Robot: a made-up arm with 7 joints.
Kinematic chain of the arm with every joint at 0, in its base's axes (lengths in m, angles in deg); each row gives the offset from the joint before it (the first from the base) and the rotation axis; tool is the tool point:
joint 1: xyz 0 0 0.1 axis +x
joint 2: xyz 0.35 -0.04 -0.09 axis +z
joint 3: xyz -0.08 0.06 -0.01 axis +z
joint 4: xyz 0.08 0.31 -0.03 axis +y
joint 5: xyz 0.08 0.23 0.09 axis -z
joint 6: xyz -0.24 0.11 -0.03 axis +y
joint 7: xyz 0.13 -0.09 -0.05 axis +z
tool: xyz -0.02 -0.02 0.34
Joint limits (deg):
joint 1: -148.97..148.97
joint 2: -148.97..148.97
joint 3: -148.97..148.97
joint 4: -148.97..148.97
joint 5: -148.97..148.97
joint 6: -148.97..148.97
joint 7: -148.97..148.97
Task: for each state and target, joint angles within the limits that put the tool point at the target. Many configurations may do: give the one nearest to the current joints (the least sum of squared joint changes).
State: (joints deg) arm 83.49 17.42 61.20 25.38 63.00 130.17 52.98
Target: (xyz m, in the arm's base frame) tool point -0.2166 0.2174 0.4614
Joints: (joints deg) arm 106.07 10.89 55.50 25.01 62.35 110.74 50.75
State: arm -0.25 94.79 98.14 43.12 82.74 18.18 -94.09
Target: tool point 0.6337 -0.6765 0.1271
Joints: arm -2.05 117.56 122.20 33.38 85.02 33.64 -93.98
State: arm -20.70 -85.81 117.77 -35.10 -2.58 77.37 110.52
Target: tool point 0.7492 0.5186 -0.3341
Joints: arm -11.09 -102.60 94.16 -44.65 27.29 131.37 118.87
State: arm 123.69 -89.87 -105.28 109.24 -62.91 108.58 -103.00
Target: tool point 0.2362 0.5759 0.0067
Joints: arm 148.97 -87.30 -106.12 95.17 -42.40 87.91 -98.01
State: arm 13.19 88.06 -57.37 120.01 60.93 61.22 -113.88
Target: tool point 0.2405 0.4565 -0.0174
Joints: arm 22.78 82.24 -71.21 119.23 71.22 68.74 -113.92
